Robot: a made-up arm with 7 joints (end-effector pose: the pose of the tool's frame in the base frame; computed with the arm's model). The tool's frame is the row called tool. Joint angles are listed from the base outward.
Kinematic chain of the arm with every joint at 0, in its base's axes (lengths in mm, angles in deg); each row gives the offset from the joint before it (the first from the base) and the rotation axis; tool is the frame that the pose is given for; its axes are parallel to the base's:
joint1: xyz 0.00 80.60 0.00 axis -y
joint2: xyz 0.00 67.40 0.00 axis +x
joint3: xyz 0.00 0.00 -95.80 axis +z
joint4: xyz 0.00 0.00 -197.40 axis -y
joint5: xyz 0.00 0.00 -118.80 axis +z
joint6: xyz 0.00 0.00 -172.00 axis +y
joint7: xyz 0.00 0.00 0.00 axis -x
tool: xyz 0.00 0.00 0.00
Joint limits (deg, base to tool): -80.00..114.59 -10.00..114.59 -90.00..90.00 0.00..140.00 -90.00..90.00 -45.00..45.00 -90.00..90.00
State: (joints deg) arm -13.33 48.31 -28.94 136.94 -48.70 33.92 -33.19
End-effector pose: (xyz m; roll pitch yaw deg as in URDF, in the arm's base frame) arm 0.1402 0.1444 -0.1621 122.43 -10.93 -106.71
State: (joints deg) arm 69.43 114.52 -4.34 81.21 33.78 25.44 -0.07
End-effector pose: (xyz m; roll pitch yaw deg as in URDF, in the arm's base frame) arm -0.0120 0.4642 0.3106 156.26 -35.97 -84.81
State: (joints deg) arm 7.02 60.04 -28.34 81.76 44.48 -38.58 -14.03
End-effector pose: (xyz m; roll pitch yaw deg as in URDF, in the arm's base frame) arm 0.2863 0.3699 -0.2525 148.94 -67.78 -150.27
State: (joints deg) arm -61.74 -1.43 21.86 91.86 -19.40 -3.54 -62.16
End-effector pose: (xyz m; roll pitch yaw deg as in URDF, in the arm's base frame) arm -0.1245 0.2491 -0.3732 92.90 -24.53 -20.49
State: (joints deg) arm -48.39 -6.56 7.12 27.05 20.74 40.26 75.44
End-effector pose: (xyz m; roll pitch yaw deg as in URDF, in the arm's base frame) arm -0.3244 0.1012 -0.4636 -58.74 59.23 43.51
